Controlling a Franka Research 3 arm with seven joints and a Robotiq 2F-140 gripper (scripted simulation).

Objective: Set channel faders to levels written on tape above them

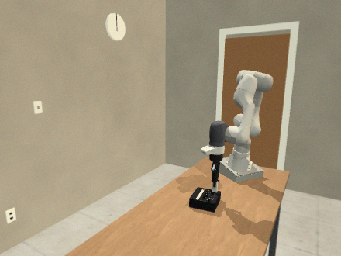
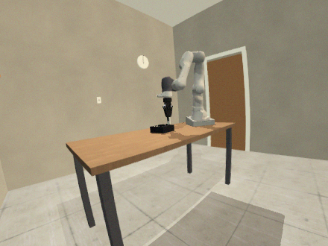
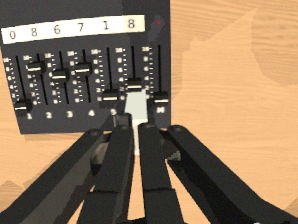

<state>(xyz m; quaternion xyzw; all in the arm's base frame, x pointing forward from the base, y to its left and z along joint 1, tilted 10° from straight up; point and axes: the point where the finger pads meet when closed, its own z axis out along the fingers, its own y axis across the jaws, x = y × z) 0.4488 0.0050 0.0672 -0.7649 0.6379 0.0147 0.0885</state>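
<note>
The master fader cap lies 3 cm below my hand, 2 cm behind it and 1 cm to the right of it.
</note>
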